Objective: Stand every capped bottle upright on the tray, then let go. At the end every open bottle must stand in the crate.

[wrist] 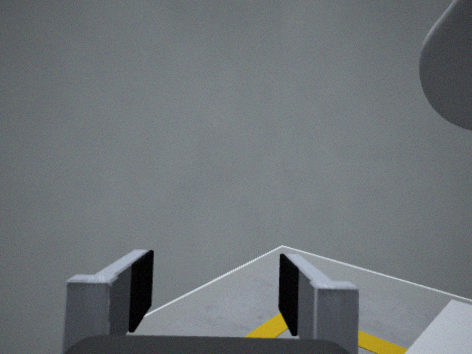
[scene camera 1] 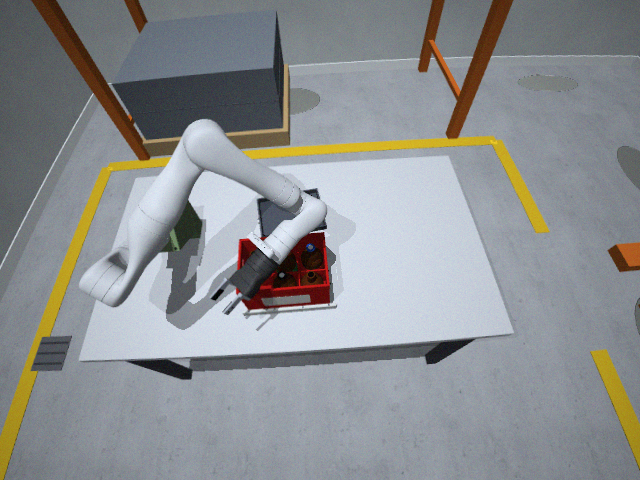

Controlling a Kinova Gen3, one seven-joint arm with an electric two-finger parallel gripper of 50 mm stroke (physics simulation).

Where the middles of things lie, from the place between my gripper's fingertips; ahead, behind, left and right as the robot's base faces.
Right now my hand is 160 mm short of the red crate [scene camera 1: 267, 297], 160 mm to the right of it and 180 mm above it. From my hand the other things lie so: dark grey tray [scene camera 1: 271, 215]: 180 mm ahead, 450 mm to the left, 250 mm below.
